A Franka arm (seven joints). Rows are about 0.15 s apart.
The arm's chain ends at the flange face. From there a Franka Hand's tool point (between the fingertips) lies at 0.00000 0.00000 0.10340 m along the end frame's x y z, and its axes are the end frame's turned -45 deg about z.
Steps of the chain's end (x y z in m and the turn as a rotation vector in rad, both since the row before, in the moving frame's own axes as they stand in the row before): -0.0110, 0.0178, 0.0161, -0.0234, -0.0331, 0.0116; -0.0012, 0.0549, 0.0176, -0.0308, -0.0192, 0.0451; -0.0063, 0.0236, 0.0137, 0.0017, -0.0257, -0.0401
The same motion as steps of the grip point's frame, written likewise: -0.0245, 0.0041, 0.0160, 0.0069, -0.0400, 0.0116; -0.0433, 0.0387, 0.0175, -0.0082, -0.0354, 0.0451; -0.0229, 0.0103, 0.0137, 0.0194, -0.0170, -0.0401
